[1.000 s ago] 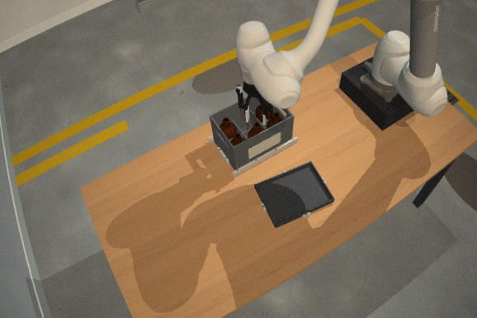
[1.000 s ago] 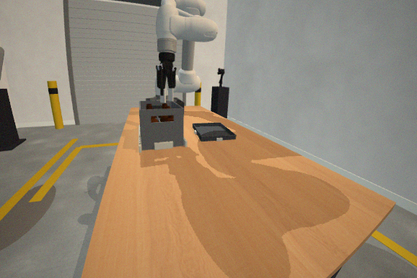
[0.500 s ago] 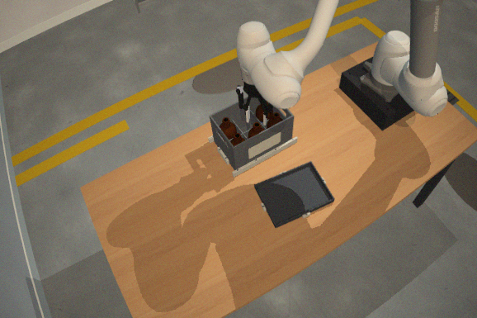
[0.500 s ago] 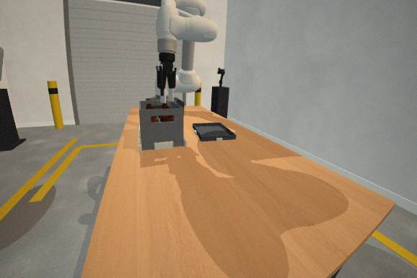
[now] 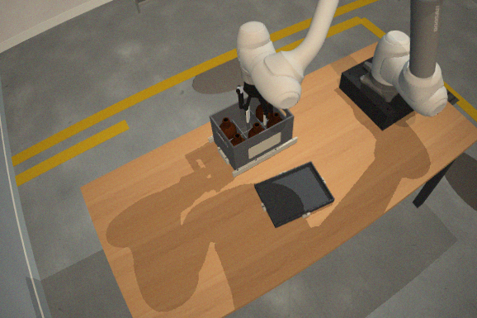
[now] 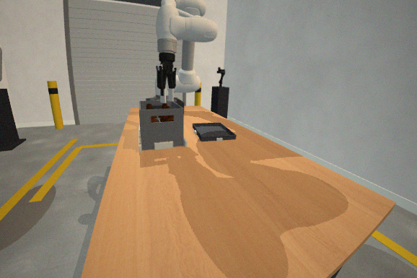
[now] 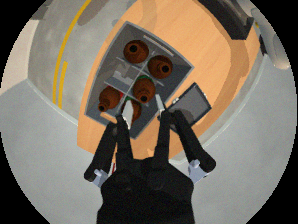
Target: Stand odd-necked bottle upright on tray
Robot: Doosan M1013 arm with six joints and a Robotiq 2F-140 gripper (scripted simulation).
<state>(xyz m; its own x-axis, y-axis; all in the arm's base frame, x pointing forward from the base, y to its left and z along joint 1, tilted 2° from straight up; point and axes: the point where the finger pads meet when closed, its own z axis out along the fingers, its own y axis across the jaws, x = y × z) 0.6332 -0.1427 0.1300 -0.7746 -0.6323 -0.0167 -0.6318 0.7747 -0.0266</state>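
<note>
The glass bottle is 130 mm below my hand. The rest, counted from my hand: dark tray: 260 mm to the left, 200 mm below, 30 mm ahead; grey crate: 130 mm below, 40 mm to the right, 10 mm behind.
</note>
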